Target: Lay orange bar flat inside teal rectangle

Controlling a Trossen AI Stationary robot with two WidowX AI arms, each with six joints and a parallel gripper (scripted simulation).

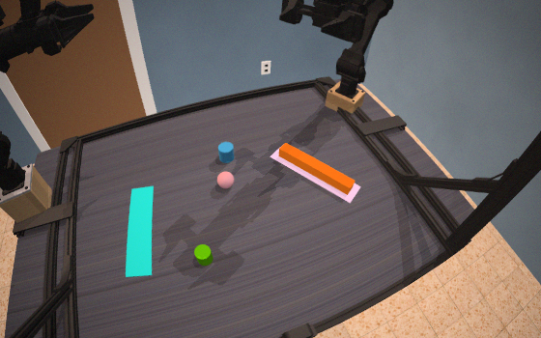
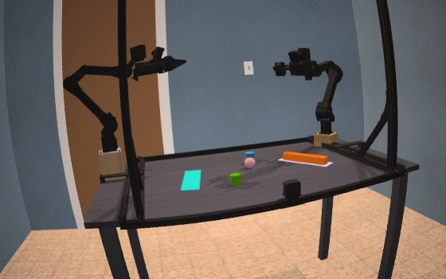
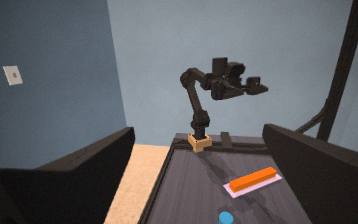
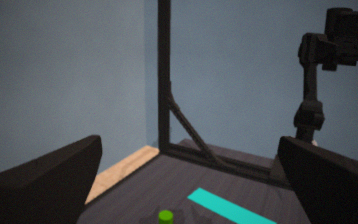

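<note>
My right hand is 70 mm past the orange bar, 20 mm to the left of it and 370 mm above it. From my right hand the other things lie so: blue cylinder: 70 mm ahead, 170 mm to the left, 360 mm below; lavender rectangle: 70 mm behind, 20 mm to the right, 380 mm below; pink ball: 20 mm behind, 200 mm to the left, 360 mm below.
The orange bar is 230 mm behind my left hand, 450 mm to the right of it and 420 mm below it. Also, from my left hand: teal rectangle: 210 mm behind, 10 mm to the left, 430 mm below; then blue cylinder: 90 mm behind, 260 mm to the right, 420 mm below; then pink ball: 170 mm behind, 230 mm to the right, 410 mm below.
</note>
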